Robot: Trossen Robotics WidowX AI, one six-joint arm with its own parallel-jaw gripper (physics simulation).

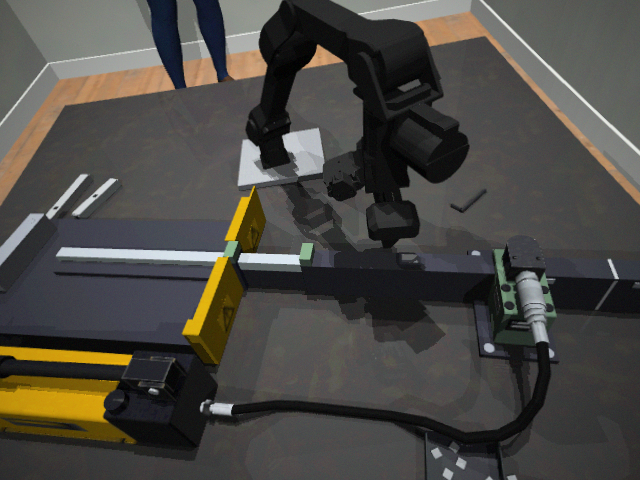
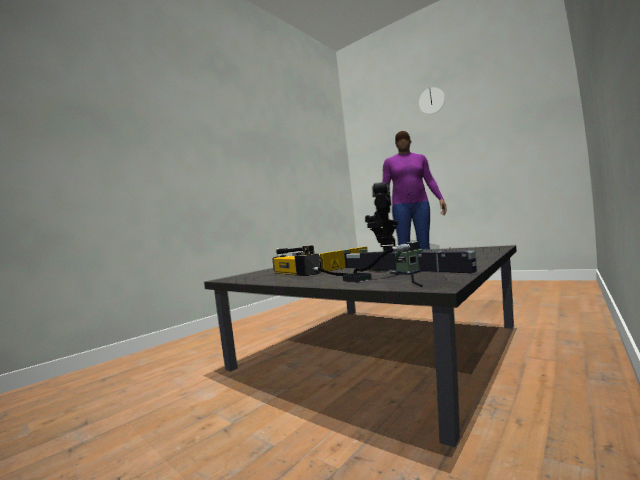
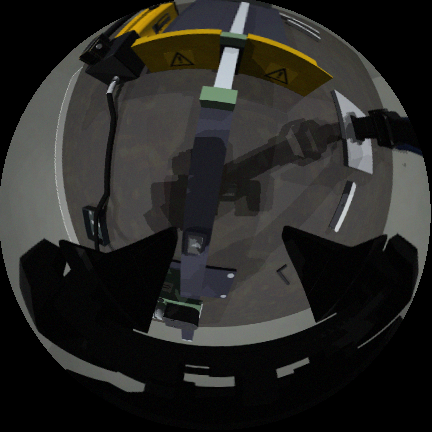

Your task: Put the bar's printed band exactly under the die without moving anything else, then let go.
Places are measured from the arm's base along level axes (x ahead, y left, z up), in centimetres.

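Where they show: gripper, fingertip midpoint: (image 2: 384, 242) (image 3: 231, 232); arm's base, link origin: (image 1: 274, 159) (image 3: 357, 128).
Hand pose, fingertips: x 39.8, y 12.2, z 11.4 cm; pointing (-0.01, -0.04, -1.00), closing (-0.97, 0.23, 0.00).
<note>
Things, the pixels of their top centre, and the offset from my fingertips. "*": a spot on its surface instead.
- green block, surface spot: (image 3: 218, 96) (image 1: 308, 250) * dx -1.9, dy -11.8, dz -3.0 cm
- dark box beam, surface spot: (image 3: 205, 165) * dx +1.0, dy -5.4, dz -4.7 cm
- small grey framed patch, surface spot: (image 3: 195, 242) (image 1: 413, 264) * dx +4.6, dy +3.1, dz -5.3 cm
- green press head, surface spot: (image 1: 516, 315) * dx +17.9, dy +11.5, dz -3.9 cm
- pump, surface spot: (image 1: 160, 392) * dx +15.8, dy -33.8, dz +0.0 cm
- black hose, surface spot: (image 1: 336, 409) (image 3: 105, 156) * dx +20.0, dy -14.4, dz -11.1 cm
- scrap tray, surface spot: (image 1: 426, 454) * dx +28.5, dy -5.4, dz -10.1 cm
- hex key, top centre: (image 1: 468, 196) dx -11.7, dy +21.8, dz -11.7 cm
- loose pale bar, top centre: (image 3: 346, 206) dx -28.0, dy +7.0, dz -10.3 cm
A long pale bar (image 1: 139, 255) (image 3: 227, 67) runs through the slot between yellow guards and reaches a green block (image 1: 306, 253) (image 3: 218, 96). A dark box beam (image 1: 356, 279) (image 3: 205, 165) continues from there, with a small grey framed patch (image 1: 409, 259) (image 3: 195, 242) on top, to the green press head (image 1: 516, 315) (image 2: 407, 260). The die is hidden in or behind that head. I cannot make out the bar's printed band. My gripper (image 1: 390, 243) (image 2: 386, 249) (image 3: 231, 232) is open and empty above the beam, between green block and press, its fingers apart on either side.
Yellow guards (image 1: 217, 315) (image 3: 175, 50) stand at the left. A pump (image 1: 160, 392) (image 3: 115, 60) feeds a black hose (image 1: 336, 409) (image 3: 109, 150) to the press. A scrap tray (image 1: 426, 454) lies in front. Behind are a hex key (image 1: 467, 201) and a loose pale bar (image 3: 345, 207).
</note>
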